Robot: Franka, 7 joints.
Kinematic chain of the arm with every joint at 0, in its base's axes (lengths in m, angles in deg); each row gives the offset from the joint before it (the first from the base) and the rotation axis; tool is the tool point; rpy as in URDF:
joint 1: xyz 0 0 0.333 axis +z
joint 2: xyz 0 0 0 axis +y
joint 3: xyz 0 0 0.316 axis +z
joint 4: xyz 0.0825 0 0 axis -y
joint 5: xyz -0.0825 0 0.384 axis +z
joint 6: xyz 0 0 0 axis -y
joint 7: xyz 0.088 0 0 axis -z
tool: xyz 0 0 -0.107 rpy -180 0 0
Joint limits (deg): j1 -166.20..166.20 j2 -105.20..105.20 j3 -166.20..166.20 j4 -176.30..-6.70 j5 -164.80..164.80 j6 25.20..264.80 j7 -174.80..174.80
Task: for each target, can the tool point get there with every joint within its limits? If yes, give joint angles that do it. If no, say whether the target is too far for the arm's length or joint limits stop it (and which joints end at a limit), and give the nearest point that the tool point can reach.
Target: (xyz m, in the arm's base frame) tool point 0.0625 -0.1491 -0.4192
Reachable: no: joint limits stop it (at a limit: joint 2) | nearest point 0.0680 -0.1623 -0.3498 | short by 0.071 m
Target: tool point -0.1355 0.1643 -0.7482
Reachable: no: too far | nearest point -0.1545 0.1873 -0.3592 | short by 0.390 m
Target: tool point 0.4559 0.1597 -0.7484
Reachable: no: too far | nearest point 0.3739 0.1310 -0.3486 | short by 0.409 m
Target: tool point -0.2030 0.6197 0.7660
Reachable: yes | joints 85.18 66.88 98.83 -42.23 111.19 70.42 142.25
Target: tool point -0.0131 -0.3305 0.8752
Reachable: yes | joints -108.63 -26.12 -2.84 -90.37 67.81 72.46 -86.25
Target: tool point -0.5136 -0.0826 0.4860
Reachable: yes | joints -93.98 -21.36 -81.77 -124.46 -96.60 182.22 136.23
